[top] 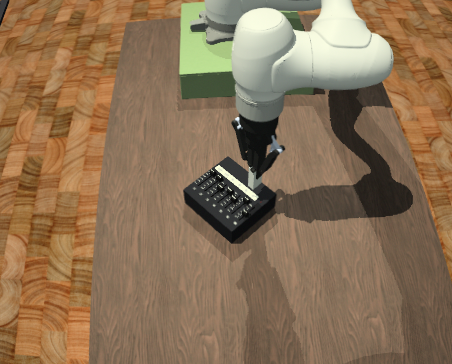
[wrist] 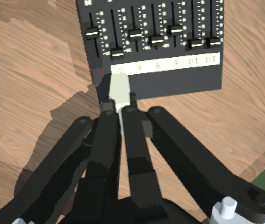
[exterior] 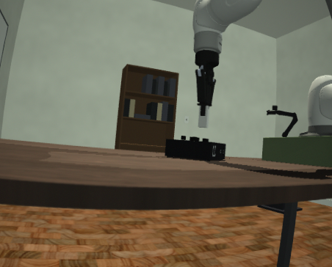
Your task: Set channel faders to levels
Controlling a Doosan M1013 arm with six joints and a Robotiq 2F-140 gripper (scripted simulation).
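Right now my hand is 50 mm short of the master fader, 30 mm to the left of it and 70 mm above it.
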